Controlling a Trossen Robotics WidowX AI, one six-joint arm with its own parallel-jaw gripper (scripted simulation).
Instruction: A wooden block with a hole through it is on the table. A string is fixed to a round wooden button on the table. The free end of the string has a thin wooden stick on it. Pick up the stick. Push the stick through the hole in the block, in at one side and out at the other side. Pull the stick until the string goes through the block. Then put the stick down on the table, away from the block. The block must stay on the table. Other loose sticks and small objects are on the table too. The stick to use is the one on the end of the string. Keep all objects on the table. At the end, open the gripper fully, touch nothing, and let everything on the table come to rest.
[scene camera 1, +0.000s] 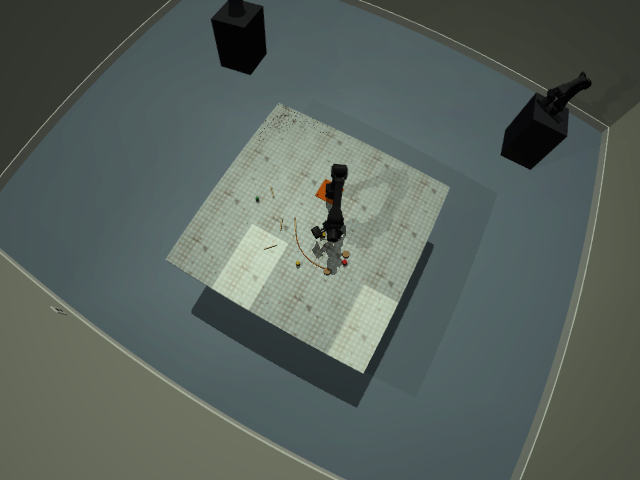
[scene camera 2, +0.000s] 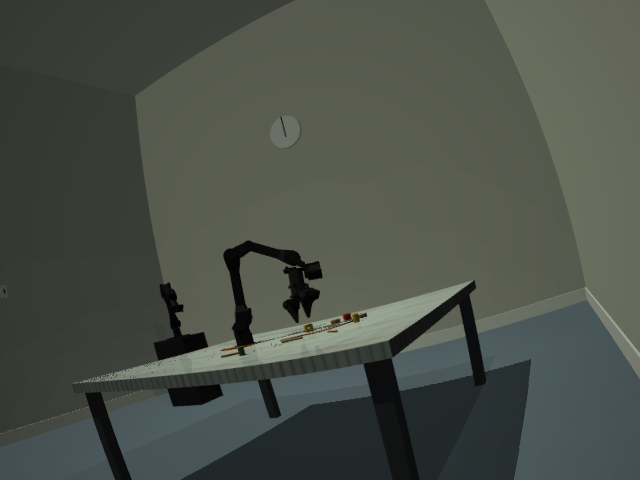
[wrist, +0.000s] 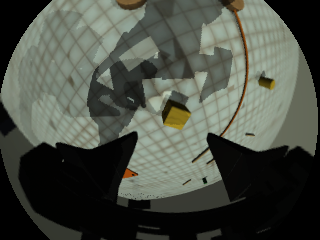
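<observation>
The gripper (scene camera 2: 302, 320), (wrist: 173, 135) is visible in scene camera 2 and the wrist view; the gripper is open, holding nothing.
</observation>
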